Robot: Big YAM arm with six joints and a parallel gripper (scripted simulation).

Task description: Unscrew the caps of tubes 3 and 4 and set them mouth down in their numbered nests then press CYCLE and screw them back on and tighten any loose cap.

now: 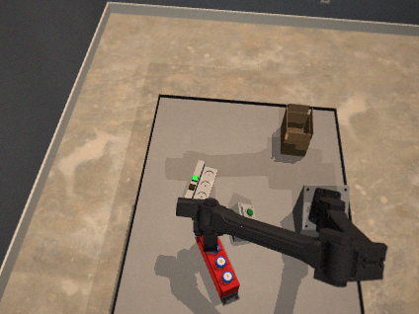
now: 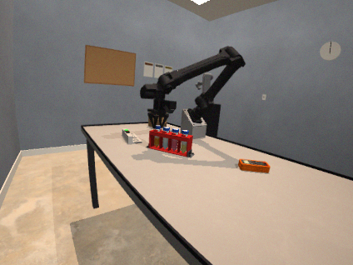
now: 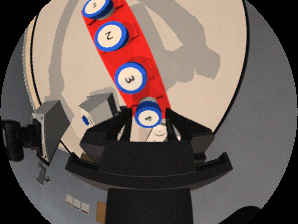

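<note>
Now: the blue tube cap right at my hand. Round my hand: green key 140 mm behind, 130 mm to the right, 50 mm below; then key housing 120 mm behind, 100 mm to the right, 60 mm below; then blue key 150 mm behind, 80 mm to the right, 50 mm below.
</note>
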